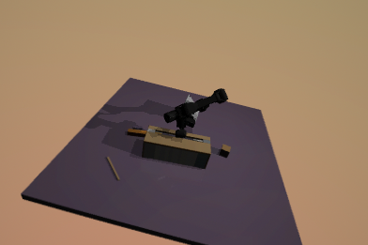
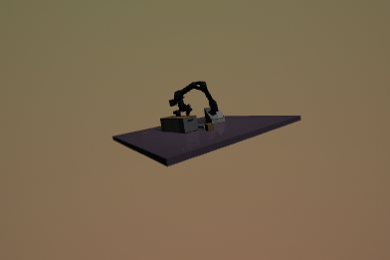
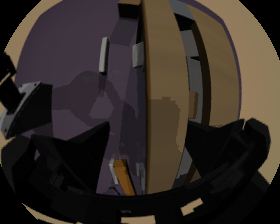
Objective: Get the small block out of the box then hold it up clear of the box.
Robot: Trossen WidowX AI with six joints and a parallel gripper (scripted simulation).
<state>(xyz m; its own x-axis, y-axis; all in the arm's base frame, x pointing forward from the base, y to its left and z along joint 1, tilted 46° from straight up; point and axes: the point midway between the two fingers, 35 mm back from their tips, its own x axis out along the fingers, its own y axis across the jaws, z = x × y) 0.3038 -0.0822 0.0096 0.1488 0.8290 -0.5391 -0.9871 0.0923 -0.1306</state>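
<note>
Right now the small brown block is 50 mm ahead of my gripper tip and 20 mm to the left of it. Also, from my gripper tip: thin tan stick: 260 mm ahead, 330 mm to the right, 80 mm below; then orange rod: 40 mm behind, 240 mm to the right, 70 mm below.
</note>
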